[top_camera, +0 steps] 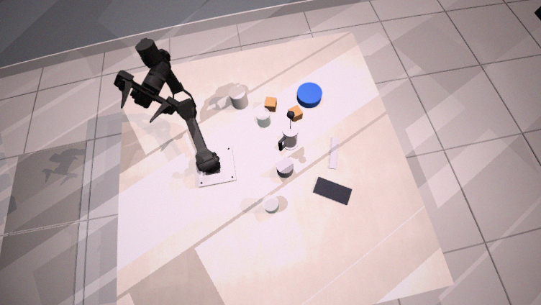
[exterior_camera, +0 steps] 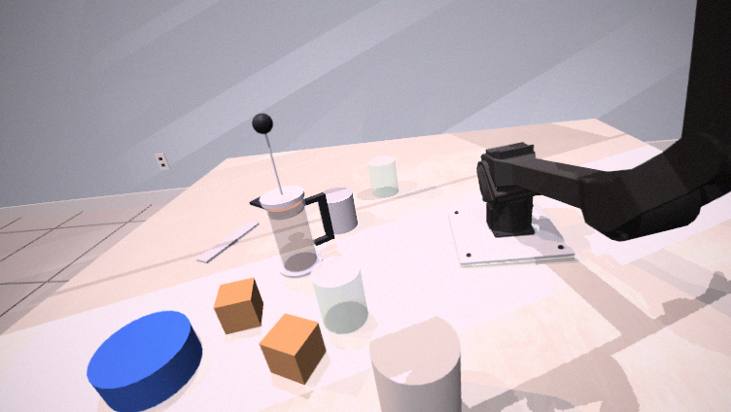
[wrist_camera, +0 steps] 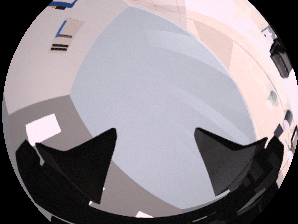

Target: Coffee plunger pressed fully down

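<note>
Right now my gripper tip is 450 mm short of the glass coffee press, 340 mm above it and 10 mm to the right of it. Also, from my gripper tip: black slab (590 mm ahead, 460 mm below, 240 mm to the right); then blue disc (600 mm ahead, 440 mm below, 240 mm to the left); then grey cylinder (430 mm below, 410 mm ahead, 100 mm to the right).
</note>
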